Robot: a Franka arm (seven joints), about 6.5 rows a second.
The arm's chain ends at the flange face. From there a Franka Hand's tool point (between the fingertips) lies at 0.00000 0.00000 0.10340 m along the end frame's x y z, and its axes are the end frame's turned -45 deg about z.
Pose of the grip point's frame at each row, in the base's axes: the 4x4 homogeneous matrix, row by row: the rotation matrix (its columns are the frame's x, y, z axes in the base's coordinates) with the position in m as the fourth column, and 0 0 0 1 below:
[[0.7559 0.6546 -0.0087 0.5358], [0.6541 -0.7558 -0.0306 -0.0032], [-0.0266 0.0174 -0.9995 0.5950], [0 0 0 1]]
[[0.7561 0.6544 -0.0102 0.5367], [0.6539 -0.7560 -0.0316 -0.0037], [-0.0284 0.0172 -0.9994 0.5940], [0 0 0 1]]
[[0.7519 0.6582 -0.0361 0.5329], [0.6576 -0.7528 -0.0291 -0.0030], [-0.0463 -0.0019 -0.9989 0.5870], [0 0 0 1]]
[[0.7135 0.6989 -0.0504 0.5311], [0.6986 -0.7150 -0.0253 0.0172], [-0.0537 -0.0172 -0.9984 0.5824], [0 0 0 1]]
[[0.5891 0.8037 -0.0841 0.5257], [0.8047 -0.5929 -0.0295 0.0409], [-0.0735 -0.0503 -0.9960 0.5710], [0 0 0 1]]
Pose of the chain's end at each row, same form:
[[0.9974 -0.0716 -0.0087 0.5367], [-0.0719 -0.9969 -0.0306 0.0000], [-0.0065 0.0311 -0.9995 0.6983], [0 0 0 1]]
[[0.9974 -0.0719 -0.0102 0.5378], [-0.0722 -0.9969 -0.0316 -0.0004], [-0.0079 0.0322 -0.9994 0.6973], [0 0 0 1]]
[[0.9971 -0.0663 -0.0361 0.5366], [-0.0673 -0.9973 -0.0291 0.0000], [-0.0341 0.0314 -0.9989 0.6903], [0 0 0 1]]
[[0.9987 -0.0103 -0.0504 0.5363], [-0.0116 -0.9996 -0.0253 0.0198], [-0.0501 0.0258 -0.9984 0.6856], [0 0 0 1]]
[[0.9849 0.1517 -0.0841 0.5344], [0.1498 -0.9883 -0.0295 0.0440], [-0.0875 0.0164 -0.9960 0.6740], [0 0 0 1]]

